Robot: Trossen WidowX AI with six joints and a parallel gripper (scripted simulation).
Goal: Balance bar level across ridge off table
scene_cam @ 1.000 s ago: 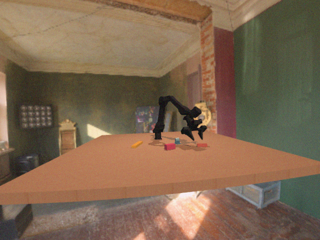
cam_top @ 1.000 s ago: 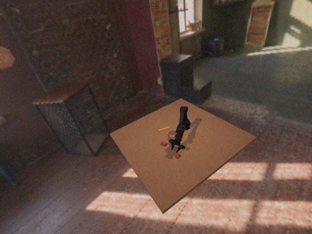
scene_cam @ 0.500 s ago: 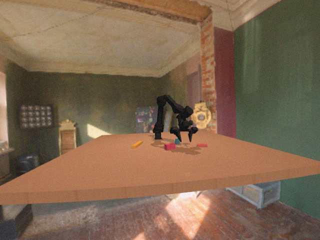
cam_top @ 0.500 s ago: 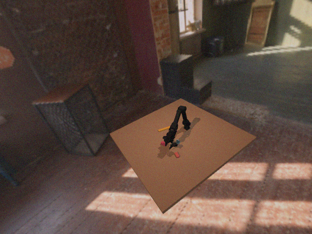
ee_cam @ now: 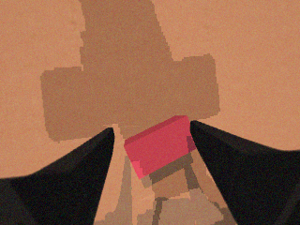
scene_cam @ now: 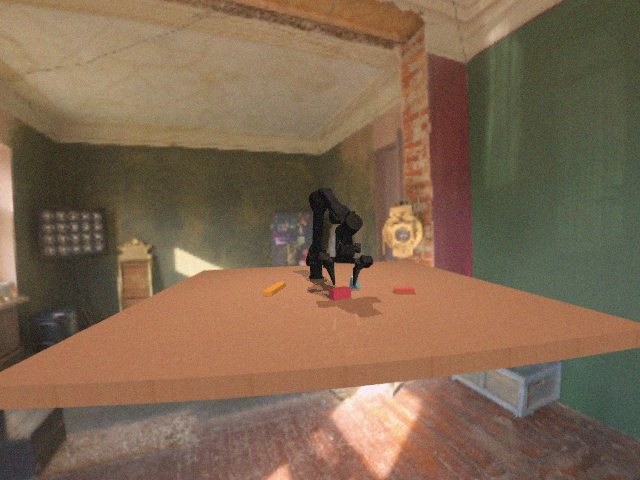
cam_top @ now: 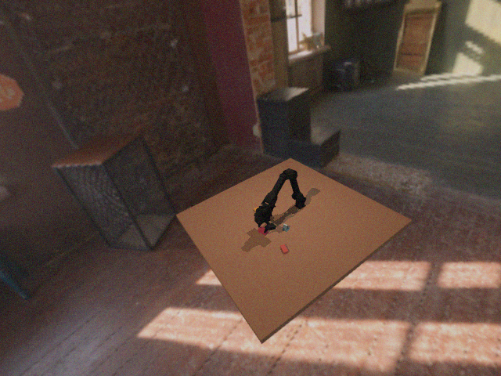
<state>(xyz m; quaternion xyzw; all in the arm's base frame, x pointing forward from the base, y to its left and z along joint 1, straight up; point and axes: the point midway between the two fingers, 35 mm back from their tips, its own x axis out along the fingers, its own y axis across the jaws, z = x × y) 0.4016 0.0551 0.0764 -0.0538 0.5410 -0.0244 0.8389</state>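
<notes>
Right now my gripper tip is 3 cm above the pink-red block, 2 cm past it and 1 cm to the left of it. From my gripper tip the other things lie so: bar 23 cm to the right, 18 cm behind, 4 cm below.
</notes>
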